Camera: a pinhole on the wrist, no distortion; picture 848 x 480 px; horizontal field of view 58.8 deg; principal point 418.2 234.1 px. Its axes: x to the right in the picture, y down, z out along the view. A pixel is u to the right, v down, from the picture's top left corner.
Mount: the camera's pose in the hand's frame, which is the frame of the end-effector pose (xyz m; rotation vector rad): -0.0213 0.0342 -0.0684 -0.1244 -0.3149 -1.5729
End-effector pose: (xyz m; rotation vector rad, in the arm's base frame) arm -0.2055 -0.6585 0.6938 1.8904 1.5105 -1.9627
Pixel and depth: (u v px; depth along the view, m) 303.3 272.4 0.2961
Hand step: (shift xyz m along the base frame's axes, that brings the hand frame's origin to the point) -0.0462 -0.2345 -0.1060
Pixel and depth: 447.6 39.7 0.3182
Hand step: -0.0684 -0.2818 -0.0033
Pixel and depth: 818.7 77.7 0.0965
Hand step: -0.0054 -0.0591 0.0280
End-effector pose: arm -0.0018 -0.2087 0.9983 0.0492 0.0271 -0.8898
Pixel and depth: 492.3 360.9 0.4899
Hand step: 0.0981 0.0532 0.4254
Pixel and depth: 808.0 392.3 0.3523
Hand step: -0.0298 -0.0493 0.3246
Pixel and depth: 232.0 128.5 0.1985
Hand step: 0.0617 0.1347 0.1114
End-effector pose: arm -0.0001 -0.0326 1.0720 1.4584 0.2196 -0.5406
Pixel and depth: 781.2 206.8 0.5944
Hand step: -0.2447 -0.5366 0.0557
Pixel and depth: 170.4 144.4 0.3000
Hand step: -0.0096 -0.1589 0.2494
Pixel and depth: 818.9 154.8 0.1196
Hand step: -0.0512 -0.0494 0.0354
